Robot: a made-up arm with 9 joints. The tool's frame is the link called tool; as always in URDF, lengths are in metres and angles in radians. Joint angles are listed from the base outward. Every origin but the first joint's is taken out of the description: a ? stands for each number. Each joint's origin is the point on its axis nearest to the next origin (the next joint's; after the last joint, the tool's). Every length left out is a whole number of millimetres.
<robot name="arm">
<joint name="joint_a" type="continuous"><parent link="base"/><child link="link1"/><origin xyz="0.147 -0.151 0.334" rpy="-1.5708 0 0"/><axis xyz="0 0 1"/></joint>
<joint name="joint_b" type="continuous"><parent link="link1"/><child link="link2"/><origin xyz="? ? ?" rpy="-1.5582 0.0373 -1.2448"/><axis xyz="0 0 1"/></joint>
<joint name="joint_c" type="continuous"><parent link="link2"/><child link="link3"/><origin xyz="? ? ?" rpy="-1.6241 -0.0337 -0.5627"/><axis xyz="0 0 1"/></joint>
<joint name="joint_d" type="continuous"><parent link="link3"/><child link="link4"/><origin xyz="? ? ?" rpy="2.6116 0.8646 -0.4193"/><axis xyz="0 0 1"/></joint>
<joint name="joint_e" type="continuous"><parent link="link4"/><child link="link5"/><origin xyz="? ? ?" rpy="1.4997 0.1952 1.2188"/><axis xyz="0 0 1"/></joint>
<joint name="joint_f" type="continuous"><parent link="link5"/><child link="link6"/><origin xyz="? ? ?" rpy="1.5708 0 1.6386"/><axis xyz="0 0 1"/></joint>
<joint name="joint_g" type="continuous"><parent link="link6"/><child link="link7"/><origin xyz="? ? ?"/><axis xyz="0 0 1"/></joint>
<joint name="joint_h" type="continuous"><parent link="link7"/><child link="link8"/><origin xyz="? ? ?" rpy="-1.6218 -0.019 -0.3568"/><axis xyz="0 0 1"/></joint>
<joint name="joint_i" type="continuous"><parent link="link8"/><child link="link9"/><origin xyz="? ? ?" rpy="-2.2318 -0.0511 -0.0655"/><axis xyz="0 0 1"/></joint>
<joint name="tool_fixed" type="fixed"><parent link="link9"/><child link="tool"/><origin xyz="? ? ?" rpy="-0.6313 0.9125 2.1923"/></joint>
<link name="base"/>
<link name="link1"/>
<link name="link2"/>
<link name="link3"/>
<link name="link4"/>
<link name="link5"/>
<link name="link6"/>
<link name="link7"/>
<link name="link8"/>
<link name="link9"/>
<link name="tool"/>
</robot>
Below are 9 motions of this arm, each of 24 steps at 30 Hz.
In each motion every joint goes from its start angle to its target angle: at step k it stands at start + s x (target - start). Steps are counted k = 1, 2, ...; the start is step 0. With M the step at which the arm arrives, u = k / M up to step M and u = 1 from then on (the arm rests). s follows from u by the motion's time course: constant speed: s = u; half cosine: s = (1 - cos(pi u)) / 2; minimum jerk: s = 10 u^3 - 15 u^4 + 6 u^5.
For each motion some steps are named. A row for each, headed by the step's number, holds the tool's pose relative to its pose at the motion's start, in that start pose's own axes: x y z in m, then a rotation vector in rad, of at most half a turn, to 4 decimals.
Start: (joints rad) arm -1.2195 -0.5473 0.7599 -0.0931 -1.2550 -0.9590 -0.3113 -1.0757 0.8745
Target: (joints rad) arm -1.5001 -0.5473 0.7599 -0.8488 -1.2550 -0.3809 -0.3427 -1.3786 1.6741
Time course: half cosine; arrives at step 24
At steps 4, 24:
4: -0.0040 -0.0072 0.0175 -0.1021 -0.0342 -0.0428
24: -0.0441 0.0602 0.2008 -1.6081 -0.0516 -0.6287

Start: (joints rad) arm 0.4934 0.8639 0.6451 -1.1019 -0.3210 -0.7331 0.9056 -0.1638 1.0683
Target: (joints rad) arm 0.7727 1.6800 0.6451 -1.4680 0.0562 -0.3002 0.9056 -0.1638 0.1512
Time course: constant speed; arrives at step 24
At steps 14, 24:
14: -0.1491 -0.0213 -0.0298 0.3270 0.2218 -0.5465
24: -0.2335 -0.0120 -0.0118 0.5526 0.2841 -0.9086

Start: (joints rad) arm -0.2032 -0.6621 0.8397 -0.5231 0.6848 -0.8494 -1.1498 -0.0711 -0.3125
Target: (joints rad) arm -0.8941 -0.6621 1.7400 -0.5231 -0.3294 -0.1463 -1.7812 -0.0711 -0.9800
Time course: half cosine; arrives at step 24
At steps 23, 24:
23: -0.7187 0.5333 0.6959 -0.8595 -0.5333 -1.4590
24: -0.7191 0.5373 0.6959 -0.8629 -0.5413 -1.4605

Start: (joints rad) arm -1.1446 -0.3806 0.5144 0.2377 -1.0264 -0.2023 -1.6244 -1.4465 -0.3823
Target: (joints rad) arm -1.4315 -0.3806 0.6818 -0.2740 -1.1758 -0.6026 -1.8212 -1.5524 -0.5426
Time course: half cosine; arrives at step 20
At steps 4, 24:
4: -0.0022 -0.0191 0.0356 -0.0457 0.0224 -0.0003
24: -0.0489 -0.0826 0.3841 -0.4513 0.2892 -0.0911

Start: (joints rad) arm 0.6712 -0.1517 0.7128 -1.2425 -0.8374 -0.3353 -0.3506 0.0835 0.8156
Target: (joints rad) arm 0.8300 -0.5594 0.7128 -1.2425 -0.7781 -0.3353 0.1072 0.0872 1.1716
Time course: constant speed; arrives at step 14
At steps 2, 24:
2: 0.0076 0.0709 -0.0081 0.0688 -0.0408 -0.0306
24: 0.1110 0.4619 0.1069 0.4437 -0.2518 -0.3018

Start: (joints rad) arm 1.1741 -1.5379 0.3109 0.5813 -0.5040 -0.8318 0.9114 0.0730 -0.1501
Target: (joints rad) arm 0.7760 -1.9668 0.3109 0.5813 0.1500 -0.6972 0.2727 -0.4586 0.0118
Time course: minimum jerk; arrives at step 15
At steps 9, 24:
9: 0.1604 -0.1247 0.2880 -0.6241 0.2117 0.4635
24: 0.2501 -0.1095 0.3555 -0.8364 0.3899 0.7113

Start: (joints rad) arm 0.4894 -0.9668 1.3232 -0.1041 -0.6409 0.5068 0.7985 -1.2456 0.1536
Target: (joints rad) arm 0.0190 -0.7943 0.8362 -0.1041 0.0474 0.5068 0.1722 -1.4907 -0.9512
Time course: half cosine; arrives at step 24
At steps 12, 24:
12: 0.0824 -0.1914 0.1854 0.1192 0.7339 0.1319
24: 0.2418 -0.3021 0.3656 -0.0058 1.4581 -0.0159

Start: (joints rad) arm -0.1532 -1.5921 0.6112 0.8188 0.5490 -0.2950 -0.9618 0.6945 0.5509
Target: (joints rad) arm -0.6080 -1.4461 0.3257 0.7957 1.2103 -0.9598 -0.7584 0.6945 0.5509
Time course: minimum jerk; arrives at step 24
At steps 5, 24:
5: 0.0067 -0.0150 0.0090 -0.0161 0.0518 0.0429
24: 0.2730 -0.1216 -0.0511 -0.0395 0.5257 0.7698

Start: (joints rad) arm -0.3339 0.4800 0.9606 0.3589 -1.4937 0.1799 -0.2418 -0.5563 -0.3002
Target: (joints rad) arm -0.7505 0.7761 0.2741 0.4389 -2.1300 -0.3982 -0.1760 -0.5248 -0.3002
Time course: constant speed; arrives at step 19
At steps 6, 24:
6: 0.0875 -0.0454 0.1740 -0.2720 0.0515 0.1944
24: 0.2466 0.0684 0.4995 -0.8273 0.1896 0.5189

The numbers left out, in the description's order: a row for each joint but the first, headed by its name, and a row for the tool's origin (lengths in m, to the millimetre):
joint_b: -0.045 -0.014 0
joint_c: -0.112 -0.084 0
joint_d: 0.029 -0.266 0
joint_e: 0.09 -0.025 0
joint_f: 0.06 0.037 0
joint_g: -0.024 0.004 0
joint_h: -0.012 -0.194 0
joint_i: 0.411 -0.107 0
tool: 0.077 0.176 0

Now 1 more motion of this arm.
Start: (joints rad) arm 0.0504 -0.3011 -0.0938 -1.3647 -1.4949 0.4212 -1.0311 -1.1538 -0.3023
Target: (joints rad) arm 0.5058 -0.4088 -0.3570 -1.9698 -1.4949 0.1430 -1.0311 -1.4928 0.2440
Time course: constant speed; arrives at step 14
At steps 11, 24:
11: -0.0841 0.0489 0.2605 -0.5342 -0.0684 -0.1059
24: -0.0945 0.0746 0.3371 -0.7018 -0.0505 -0.1132

